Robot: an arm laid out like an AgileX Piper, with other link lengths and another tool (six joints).
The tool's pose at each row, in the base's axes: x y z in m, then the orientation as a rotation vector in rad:
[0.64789, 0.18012, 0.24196, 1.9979, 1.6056, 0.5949]
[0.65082, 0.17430, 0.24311, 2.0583, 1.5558, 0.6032]
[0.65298, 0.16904, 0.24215, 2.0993, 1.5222, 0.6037]
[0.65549, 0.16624, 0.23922, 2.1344, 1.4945, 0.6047]
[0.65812, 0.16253, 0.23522, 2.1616, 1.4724, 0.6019]
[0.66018, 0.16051, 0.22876, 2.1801, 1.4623, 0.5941]
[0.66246, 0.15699, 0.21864, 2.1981, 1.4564, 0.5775]
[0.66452, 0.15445, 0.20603, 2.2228, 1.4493, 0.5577]
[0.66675, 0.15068, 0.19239, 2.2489, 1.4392, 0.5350]
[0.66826, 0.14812, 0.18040, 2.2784, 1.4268, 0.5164]
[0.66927, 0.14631, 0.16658, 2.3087, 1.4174, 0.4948]
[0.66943, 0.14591, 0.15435, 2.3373, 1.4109, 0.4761]
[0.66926, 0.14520, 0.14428, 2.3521, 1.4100, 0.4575]
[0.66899, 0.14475, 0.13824, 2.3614, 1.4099, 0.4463]
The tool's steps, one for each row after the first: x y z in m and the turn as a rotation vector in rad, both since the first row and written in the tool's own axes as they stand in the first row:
[-0.00506, 0.00396, 0.00158, 0.0110, -0.0052, 0.0578]
[-0.00978, 0.00592, 0.00425, 0.0209, -0.0113, 0.0958]
[-0.01207, 0.00646, 0.00840, 0.0302, -0.0152, 0.1279]
[-0.01524, 0.00659, 0.01355, 0.0385, -0.0205, 0.1523]
[-0.01694, 0.00444, 0.02008, 0.0484, -0.0255, 0.1654]
[-0.02015, 0.00041, 0.02975, 0.0627, -0.0342, 0.1744]
[-0.02250, -0.00552, 0.04110, 0.0821, -0.0436, 0.1869]
[-0.02605, -0.01175, 0.05351, 0.1021, -0.0555, 0.2009]
[-0.02852, -0.01770, 0.06405, 0.1222, -0.0646, 0.2187]
[-0.03041, -0.02532, 0.07561, 0.1455, -0.0736, 0.2348]
[-0.03105, -0.03282, 0.08526, 0.1682, -0.0797, 0.2493]
[-0.03201, -0.03916, 0.09305, 0.1840, -0.0870, 0.2539]
[-0.03265, -0.04309, 0.09763, 0.1941, -0.0910, 0.2567]

